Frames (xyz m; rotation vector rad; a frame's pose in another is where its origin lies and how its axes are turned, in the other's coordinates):
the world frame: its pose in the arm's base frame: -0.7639 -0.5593 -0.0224 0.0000 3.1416 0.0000
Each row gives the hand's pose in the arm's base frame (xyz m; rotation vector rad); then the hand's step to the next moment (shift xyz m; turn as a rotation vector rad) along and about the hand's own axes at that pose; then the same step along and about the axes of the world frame.
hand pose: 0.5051 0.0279 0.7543 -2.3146 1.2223 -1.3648
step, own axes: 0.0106 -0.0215 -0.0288 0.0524 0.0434 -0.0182
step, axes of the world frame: 0.0085 0.0127 -0.0342 0.0263 -0.0619 -0.0208
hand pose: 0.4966 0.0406 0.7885 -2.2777 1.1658 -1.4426
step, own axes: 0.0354 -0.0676 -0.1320 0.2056 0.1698 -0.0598
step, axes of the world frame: 0.0682 0.0502 -0.1268 0.0931 -0.2454 -0.0762
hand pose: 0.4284 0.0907 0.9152 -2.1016 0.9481 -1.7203
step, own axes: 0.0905 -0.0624 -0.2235 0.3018 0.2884 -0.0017
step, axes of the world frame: 0.1838 0.0337 -0.1646 0.0676 -0.4065 -0.0666
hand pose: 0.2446 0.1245 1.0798 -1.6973 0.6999 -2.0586
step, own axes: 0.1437 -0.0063 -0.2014 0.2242 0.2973 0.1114
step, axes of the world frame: 0.2256 -0.0511 -0.0879 -0.0584 -0.3839 -0.0165
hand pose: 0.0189 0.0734 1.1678 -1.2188 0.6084 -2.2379
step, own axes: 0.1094 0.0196 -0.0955 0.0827 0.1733 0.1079
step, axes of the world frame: 0.1282 -0.0704 -0.0094 -0.0931 -0.1996 -0.0009
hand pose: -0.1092 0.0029 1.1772 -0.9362 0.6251 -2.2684
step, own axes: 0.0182 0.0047 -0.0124 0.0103 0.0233 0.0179
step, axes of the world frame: 0.0180 -0.0133 0.0024 -0.0155 -0.0269 -0.0019
